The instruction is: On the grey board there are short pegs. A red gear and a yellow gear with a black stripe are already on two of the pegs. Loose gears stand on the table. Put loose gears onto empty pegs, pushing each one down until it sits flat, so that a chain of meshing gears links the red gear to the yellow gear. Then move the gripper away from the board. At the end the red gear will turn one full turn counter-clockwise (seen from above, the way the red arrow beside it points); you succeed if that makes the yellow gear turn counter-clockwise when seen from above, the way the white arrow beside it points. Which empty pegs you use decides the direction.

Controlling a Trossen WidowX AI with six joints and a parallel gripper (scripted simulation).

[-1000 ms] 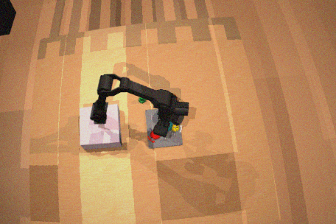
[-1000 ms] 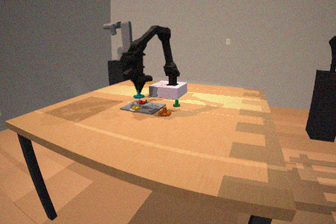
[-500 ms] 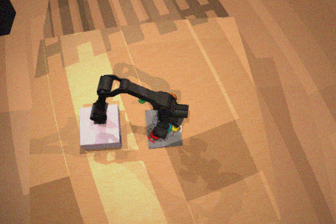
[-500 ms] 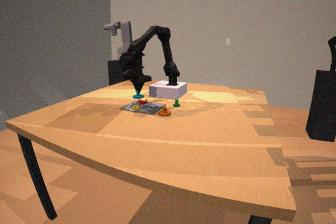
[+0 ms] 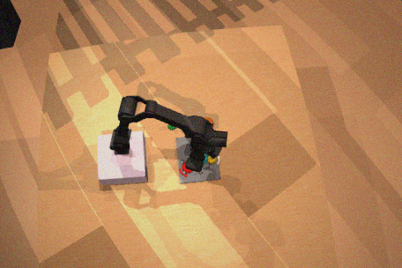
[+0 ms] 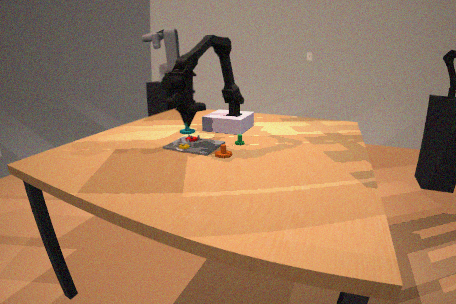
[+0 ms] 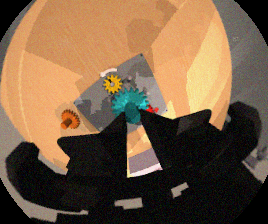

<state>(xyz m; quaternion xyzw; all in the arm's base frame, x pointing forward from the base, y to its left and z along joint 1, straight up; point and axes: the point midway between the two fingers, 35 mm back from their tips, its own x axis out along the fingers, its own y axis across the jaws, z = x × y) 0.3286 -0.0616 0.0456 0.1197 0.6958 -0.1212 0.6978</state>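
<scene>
The yellow gear is 50 mm ahead of my gripper tip, 10 mm to the left of it and 70 mm below it. Round my gripper tip: red gear (50 mm behind, 20 mm to the right, 70 mm below); teal gear (10 mm below); orange gear (40 mm ahead, 190 mm to the left, 70 mm below).
</scene>
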